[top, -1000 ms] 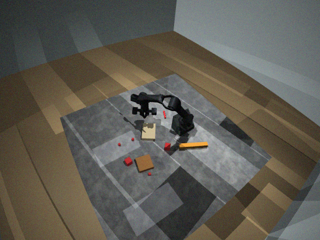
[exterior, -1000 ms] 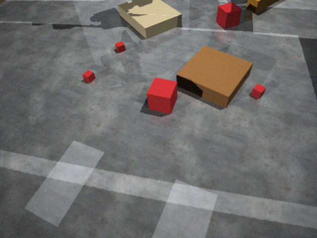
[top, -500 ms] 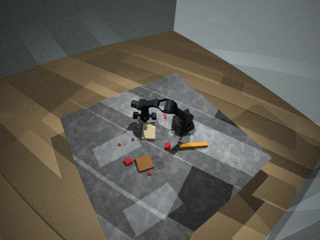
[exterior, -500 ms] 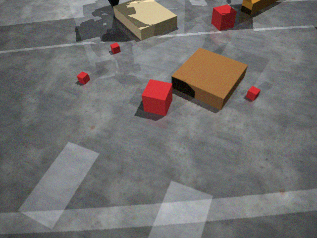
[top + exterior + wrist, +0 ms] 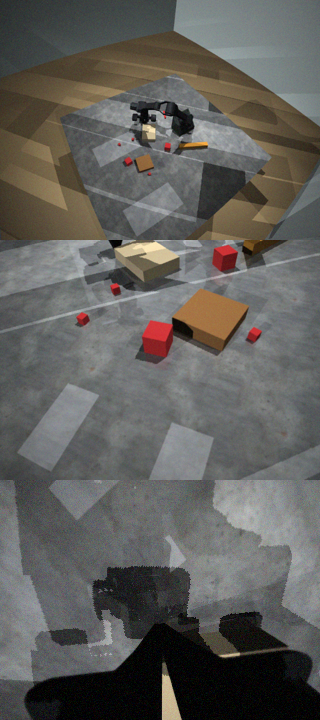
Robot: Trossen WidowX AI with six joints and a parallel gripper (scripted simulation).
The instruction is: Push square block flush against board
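Right now the cream rectangular board is 90 mm to the left of my gripper tip, 20 mm ahead of it and 10 mm above it. The rest, counted from my gripper tip: red stick (200 mm behind, 20 mm to the left); long orange bar (400 mm to the left, 170 mm behind, 10 mm above); brown square block (290 mm to the left, 210 mm ahead, 10 mm above).
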